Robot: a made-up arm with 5 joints. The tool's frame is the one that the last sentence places.
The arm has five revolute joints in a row. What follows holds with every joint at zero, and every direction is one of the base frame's.
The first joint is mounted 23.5 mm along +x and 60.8 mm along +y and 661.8 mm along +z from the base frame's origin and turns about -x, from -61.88 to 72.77 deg.
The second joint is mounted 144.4 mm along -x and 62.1 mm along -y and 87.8 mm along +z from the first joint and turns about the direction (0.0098, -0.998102, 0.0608), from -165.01 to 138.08 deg.
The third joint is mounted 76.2 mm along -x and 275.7 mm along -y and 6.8 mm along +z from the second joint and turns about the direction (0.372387, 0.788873, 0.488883), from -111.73 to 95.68 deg.
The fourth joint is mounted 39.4 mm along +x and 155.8 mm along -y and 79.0 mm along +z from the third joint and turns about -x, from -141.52 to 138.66 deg.
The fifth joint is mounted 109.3 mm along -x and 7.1 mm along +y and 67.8 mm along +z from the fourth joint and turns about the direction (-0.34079, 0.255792, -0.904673), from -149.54 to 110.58 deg.
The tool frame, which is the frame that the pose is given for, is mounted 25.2 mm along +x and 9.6 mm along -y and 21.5 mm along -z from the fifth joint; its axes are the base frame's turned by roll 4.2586, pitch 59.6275 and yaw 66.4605 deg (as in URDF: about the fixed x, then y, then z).
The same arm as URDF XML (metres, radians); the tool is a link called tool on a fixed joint. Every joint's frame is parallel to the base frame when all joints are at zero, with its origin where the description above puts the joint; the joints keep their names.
<robot name="arm">
  <joint name="joint 1" type="revolute">
    <parent link="base"/>
    <child link="link1"/>
    <origin xyz="0.0235 0.0608 0.6618"/>
    <axis xyz="-1 0 0"/>
    <limit lower="-1.08" upper="1.2701"/>
  </joint>
  <joint name="joint 2" type="revolute">
    <parent link="link1"/>
    <child link="link2"/>
    <origin xyz="-0.1444 -0.0621 0.0878"/>
    <axis xyz="0.0098 -0.998102 0.0608"/>
    <limit lower="-2.88" upper="2.41"/>
  </joint>
  <joint name="joint 3" type="revolute">
    <parent link="link2"/>
    <child link="link3"/>
    <origin xyz="-0.0762 -0.2757 0.0068"/>
    <axis xyz="0.372387 0.788873 0.488883"/>
    <limit lower="-1.9501" upper="1.6699"/>
  </joint>
  <joint name="joint 4" type="revolute">
    <parent link="link3"/>
    <child link="link4"/>
    <origin xyz="0.0394 -0.1558 0.079"/>
    <axis xyz="-1 0 0"/>
    <limit lower="-2.47" upper="2.4201"/>
  </joint>
  <joint name="joint 5" type="revolute">
    <parent link="link4"/>
    <child link="link5"/>
    <origin xyz="-0.1093 0.0071 0.0678"/>
    <axis xyz="-0.34079 0.255792 -0.904673"/>
    <limit lower="-2.61" upper="1.93"/>
  </joint>
  <joint name="tool_joint" type="fixed">
    <parent link="link5"/>
    <child link="tool"/>
    <origin xyz="0.0252 -0.0096 -0.0215" rpy="0.0743 1.0407 1.16"/>
  </joint>
  <link name="base"/>
  <link name="link1"/>
  <link name="link2"/>
  <link name="link3"/>
  <link name="link4"/>
  <link name="link5"/>
  <link name="tool"/>
</robot>

